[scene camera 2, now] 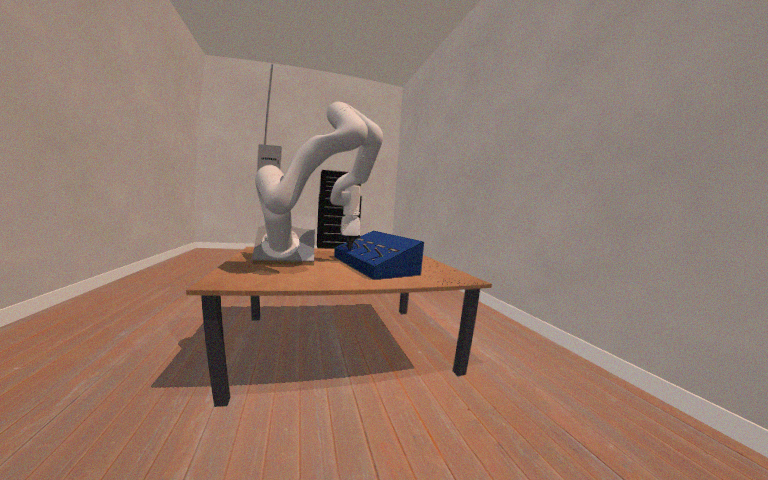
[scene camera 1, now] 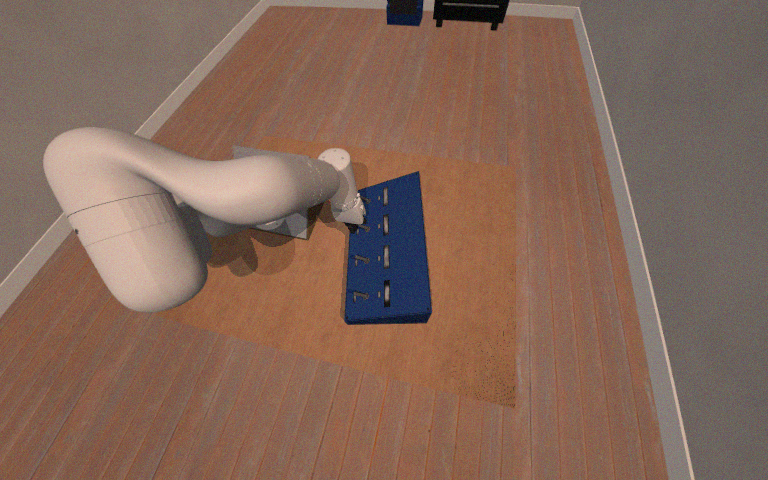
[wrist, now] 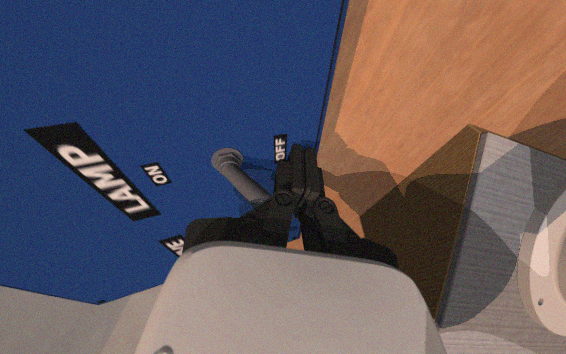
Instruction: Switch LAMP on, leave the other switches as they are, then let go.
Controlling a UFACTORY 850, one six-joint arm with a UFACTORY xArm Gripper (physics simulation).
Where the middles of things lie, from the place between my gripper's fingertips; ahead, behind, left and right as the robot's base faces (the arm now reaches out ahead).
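Scene:
The blue switch panel (scene camera 1: 395, 278) is 130 mm ahead of my hand and 30 mm to the right of it. As for the lamp lever (wrist: 255, 194), my hand is 30 mm short of it, 30 mm below it and 10 mm to the right of it. Going by their middles, the lamp lever is the nearest to my hand of the things named here.

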